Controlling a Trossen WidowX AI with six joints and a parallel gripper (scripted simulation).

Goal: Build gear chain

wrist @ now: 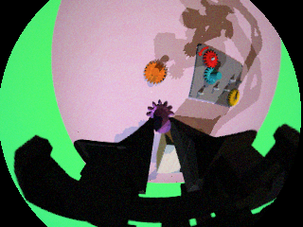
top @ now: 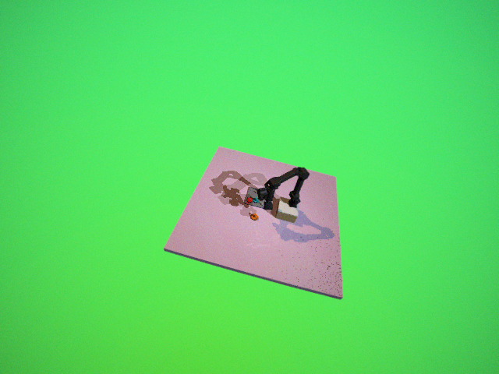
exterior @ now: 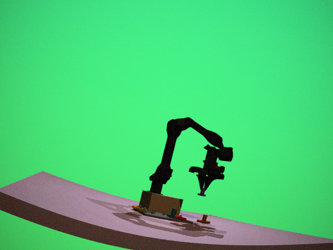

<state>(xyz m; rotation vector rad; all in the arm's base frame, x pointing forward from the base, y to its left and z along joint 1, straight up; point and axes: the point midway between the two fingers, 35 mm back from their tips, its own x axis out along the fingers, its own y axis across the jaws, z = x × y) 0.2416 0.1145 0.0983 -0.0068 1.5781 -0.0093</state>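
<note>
Right now the teal gear is 18 cm to the right of my gripper tip, 13 cm below it and 6 cm ahead of it. From my gripper tip the other things lie so: orange gear 14 cm below, 7 cm ahead; then red gear 17 cm to the right, 14 cm below, 11 cm ahead; then purple gear 1 cm below.
</note>
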